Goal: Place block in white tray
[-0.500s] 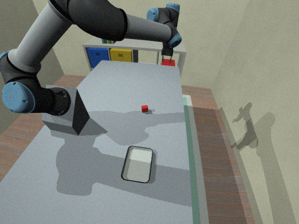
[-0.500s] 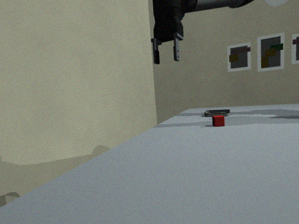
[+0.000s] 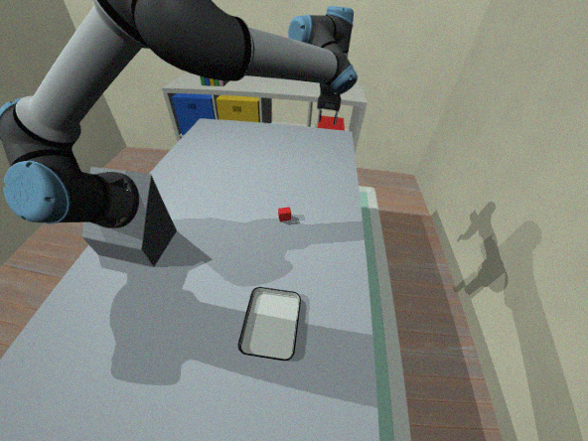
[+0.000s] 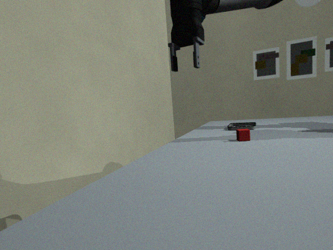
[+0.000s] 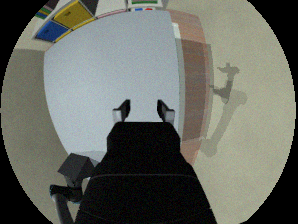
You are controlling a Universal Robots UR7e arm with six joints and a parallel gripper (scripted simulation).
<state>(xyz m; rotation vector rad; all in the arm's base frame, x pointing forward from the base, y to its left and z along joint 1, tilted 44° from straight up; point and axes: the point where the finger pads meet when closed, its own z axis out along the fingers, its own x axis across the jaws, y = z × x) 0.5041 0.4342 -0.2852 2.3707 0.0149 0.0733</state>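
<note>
My gripper is now 300 mm to the left of the red block, 220 mm above it and 80 mm past it. The rest, counted from my hand: white tray 660 mm to the right, 230 mm below, 30 mm behind.
</note>
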